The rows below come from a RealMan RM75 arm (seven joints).
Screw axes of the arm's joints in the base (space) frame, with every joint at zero. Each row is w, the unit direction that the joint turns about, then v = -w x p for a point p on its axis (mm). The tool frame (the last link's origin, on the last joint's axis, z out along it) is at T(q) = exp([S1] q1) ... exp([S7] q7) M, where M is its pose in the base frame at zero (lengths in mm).
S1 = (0, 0, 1, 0.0, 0.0, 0.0)
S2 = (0, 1, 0, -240.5, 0.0, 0.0)
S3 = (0, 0, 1, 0.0, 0.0, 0.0)
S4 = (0, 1, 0, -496.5, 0.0, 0.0)
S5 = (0, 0, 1, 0.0, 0.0, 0.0)
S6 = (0, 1, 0, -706.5, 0.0, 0.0)
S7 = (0, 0, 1, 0.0, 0.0, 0.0)
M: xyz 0.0 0.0 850.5 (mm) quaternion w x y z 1 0 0 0
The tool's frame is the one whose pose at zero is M.
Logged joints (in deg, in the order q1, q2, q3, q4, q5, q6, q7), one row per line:
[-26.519, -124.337, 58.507, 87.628, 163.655, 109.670, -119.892]
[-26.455, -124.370, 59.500, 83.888, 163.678, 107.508, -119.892]
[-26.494, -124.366, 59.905, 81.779, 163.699, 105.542, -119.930]
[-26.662, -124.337, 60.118, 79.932, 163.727, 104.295, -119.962]
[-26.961, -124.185, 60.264, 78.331, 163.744, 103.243, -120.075]
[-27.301, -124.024, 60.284, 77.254, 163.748, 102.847, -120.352]
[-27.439, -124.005, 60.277, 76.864, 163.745, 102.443, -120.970]
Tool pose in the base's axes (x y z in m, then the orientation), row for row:
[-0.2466, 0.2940, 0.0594, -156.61, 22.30, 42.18]
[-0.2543, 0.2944, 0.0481, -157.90, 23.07, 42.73]
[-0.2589, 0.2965, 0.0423, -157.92, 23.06, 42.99]
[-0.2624, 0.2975, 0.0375, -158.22, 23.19, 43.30]
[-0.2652, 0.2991, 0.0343, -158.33, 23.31, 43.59]
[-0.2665, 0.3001, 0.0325, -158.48, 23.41, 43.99]
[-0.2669, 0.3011, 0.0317, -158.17, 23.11, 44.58]
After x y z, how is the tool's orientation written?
As angles about the fixed x, y, z axes (roll, pitch, yaw), in degrees.
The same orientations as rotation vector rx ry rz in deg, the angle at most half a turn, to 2 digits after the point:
[-152.67, -51.83, 41.62]
[-153.74, -53.19, 42.46]
[-153.69, -53.57, 42.49]
[-153.88, -54.16, 42.66]
[-153.91, -54.61, 42.85]
[-153.94, -55.24, 43.02]
[-153.46, -55.95, 42.81]

